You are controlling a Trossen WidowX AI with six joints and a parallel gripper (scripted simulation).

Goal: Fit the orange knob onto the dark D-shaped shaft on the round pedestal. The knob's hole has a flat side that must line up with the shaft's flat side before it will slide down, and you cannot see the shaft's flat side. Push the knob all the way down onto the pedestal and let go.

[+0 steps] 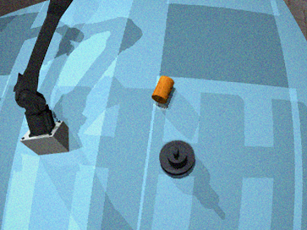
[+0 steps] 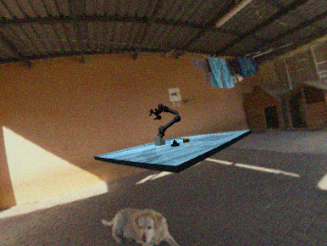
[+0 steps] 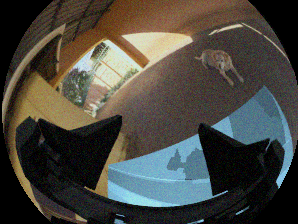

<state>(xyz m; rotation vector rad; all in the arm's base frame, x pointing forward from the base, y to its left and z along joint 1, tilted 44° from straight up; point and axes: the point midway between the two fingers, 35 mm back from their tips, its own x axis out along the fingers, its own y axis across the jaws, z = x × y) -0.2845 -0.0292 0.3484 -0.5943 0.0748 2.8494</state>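
My gripper tip is 62 cm short of the orange knob, 33 cm above it and 14 cm to the left of it. Round my gripper tip: dark round pedestal 62 cm ahead, 32 cm to the right, 32 cm below.
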